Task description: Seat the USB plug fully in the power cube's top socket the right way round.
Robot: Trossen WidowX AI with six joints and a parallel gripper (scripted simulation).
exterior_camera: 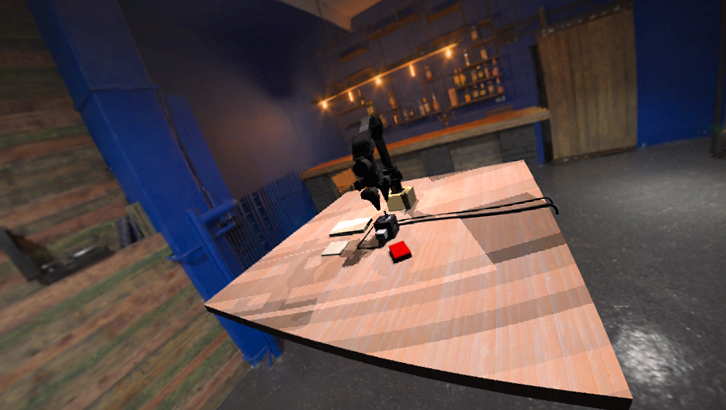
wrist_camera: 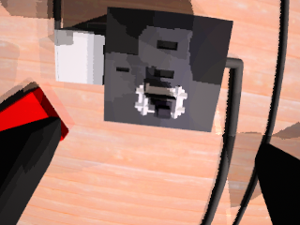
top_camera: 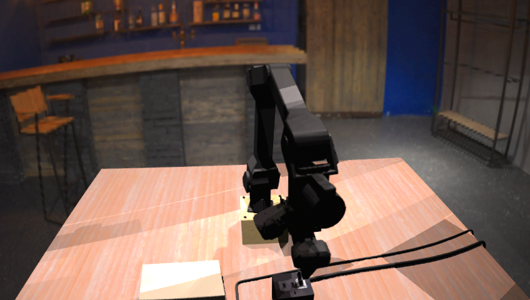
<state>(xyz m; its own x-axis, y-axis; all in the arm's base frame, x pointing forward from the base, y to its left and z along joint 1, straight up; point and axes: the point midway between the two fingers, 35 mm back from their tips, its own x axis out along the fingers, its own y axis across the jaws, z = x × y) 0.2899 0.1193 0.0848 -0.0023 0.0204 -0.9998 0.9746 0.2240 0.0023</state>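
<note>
My gripper tip is now 40 mm above the dark USB plug. The rest, counted from my gripper tip: red object (130 mm ahead, 120 mm to the left, 120 mm below); cream pad (280 mm to the right, 130 mm below, 30 mm behind).
</note>
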